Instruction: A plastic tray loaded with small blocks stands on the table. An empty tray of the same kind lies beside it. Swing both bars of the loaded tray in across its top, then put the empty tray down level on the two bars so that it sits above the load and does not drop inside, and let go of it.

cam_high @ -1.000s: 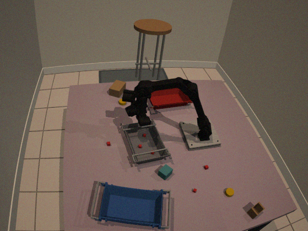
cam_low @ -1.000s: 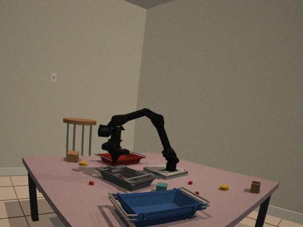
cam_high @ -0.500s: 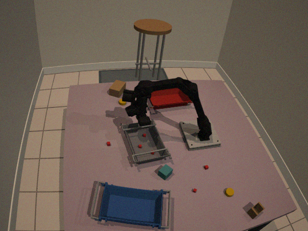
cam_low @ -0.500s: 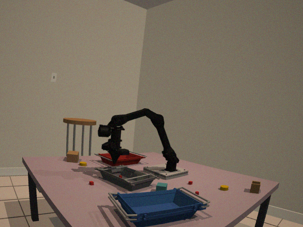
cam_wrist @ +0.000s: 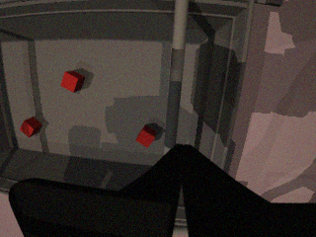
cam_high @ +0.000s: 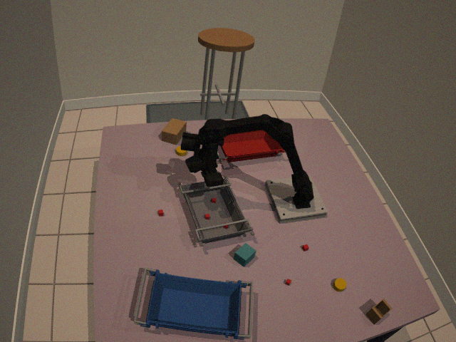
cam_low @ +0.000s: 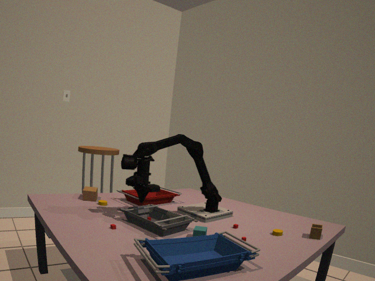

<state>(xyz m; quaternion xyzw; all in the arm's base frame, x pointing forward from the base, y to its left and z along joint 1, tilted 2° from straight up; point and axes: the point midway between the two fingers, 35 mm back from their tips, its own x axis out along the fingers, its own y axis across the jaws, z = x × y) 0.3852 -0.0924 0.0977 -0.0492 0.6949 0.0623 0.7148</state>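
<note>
My gripper tip is now 290 mm to the left of the red tray, 240 mm past it and 40 mm above it. Round my gripper tip: teal cube 310 mm to the left, 100 mm behind, 70 mm below; then small brown box 660 mm to the left, 530 mm behind, 70 mm below; then tan box 420 mm to the right, 100 mm ahead, 60 mm below.
</note>
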